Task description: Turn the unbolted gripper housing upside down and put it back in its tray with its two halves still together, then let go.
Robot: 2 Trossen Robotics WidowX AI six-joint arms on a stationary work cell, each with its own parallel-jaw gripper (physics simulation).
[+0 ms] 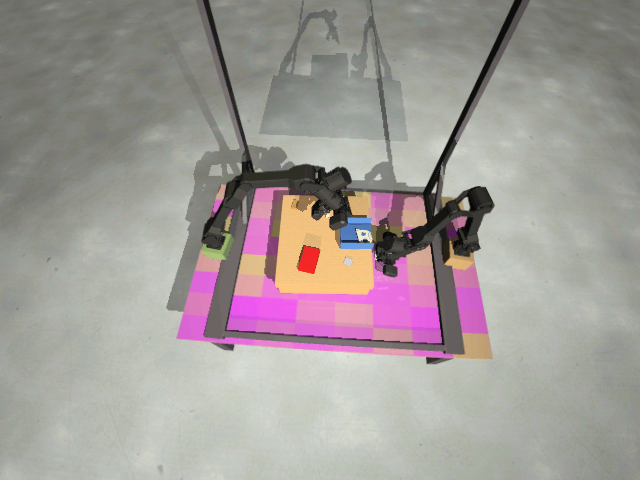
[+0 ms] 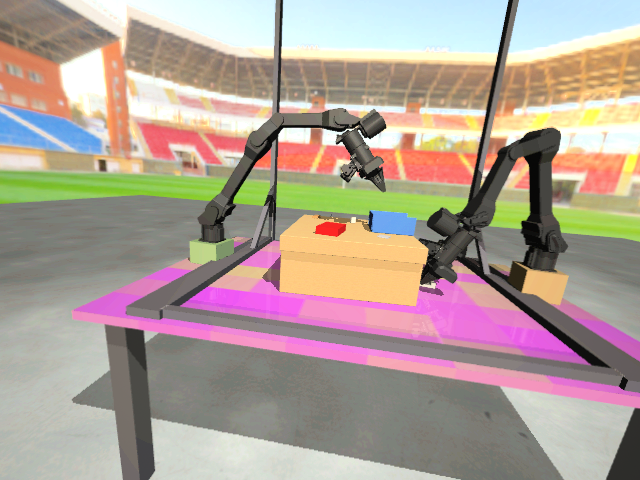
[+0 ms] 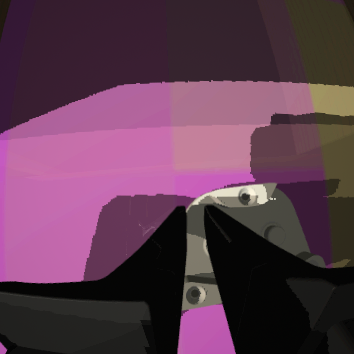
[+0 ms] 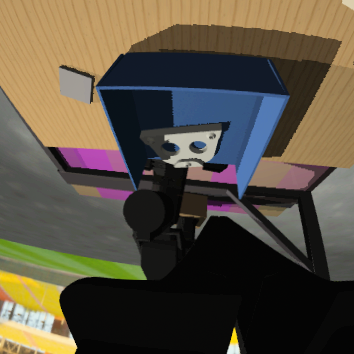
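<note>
The housing's two halves lie apart. One pale grey half rests inside the blue tray on the orange box. The other grey half lies low on the pink table beside the box. My left gripper is down there and shut on that half's edge. My right gripper is shut and empty, and hangs above the tray.
The orange box also carries a red block and a small grey square. A dark frame runs round the pink table, with tall posts at the back.
</note>
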